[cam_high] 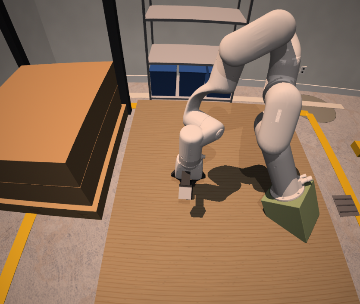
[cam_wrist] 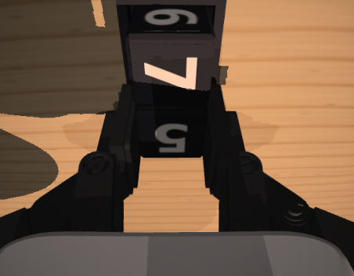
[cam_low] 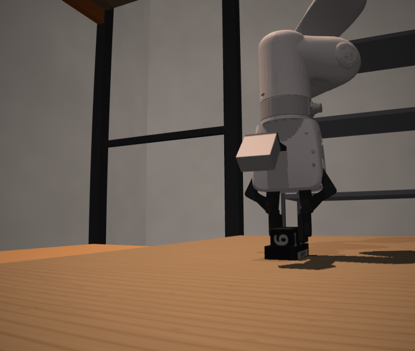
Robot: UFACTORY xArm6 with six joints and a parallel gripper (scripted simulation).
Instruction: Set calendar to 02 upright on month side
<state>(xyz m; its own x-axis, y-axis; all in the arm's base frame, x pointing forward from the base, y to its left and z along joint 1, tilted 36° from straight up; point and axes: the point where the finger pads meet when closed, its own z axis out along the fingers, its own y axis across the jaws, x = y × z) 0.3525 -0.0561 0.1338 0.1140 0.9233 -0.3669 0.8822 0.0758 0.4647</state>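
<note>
The black calendar tray is 2 cm to the left of my hand and 3 cm below it. Round my hand: cube: 3 cm to the left, 1 cm below.
</note>
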